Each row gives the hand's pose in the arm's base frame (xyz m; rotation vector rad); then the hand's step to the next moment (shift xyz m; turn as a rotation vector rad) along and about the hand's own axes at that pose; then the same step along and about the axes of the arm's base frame.
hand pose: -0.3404 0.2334 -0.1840 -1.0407 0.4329 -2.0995
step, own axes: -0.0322 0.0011 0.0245 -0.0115 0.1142 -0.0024
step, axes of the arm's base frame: 0.0326 0.0238 -0.0030 0.0563 -0.0679 -0.0735
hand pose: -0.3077 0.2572 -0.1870 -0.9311 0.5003 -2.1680
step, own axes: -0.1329 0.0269 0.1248 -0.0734 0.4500 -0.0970
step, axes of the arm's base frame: 0.1697 0.0717 0.0052 0.1702 -0.2408 -0.3610
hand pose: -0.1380 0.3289 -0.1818 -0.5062 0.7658 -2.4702
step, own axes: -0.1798 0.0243 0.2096 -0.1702 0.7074 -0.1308
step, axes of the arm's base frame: 0.2536 -0.0044 0.1119 0.3221 -0.3569 -0.5616
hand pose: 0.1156 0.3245 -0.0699 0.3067 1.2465 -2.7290
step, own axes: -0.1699 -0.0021 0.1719 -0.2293 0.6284 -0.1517
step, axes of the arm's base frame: 0.1420 -0.1238 0.1514 0.3667 -0.2878 -0.5032
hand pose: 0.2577 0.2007 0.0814 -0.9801 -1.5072 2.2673
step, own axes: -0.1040 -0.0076 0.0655 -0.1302 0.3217 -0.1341
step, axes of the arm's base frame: 0.0335 -0.1000 0.0635 0.2339 -0.1136 -0.2661
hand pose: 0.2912 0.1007 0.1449 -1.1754 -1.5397 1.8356
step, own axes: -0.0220 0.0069 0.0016 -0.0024 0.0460 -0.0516
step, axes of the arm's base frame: 0.0113 -0.0201 0.0003 0.0521 0.0144 -0.0432
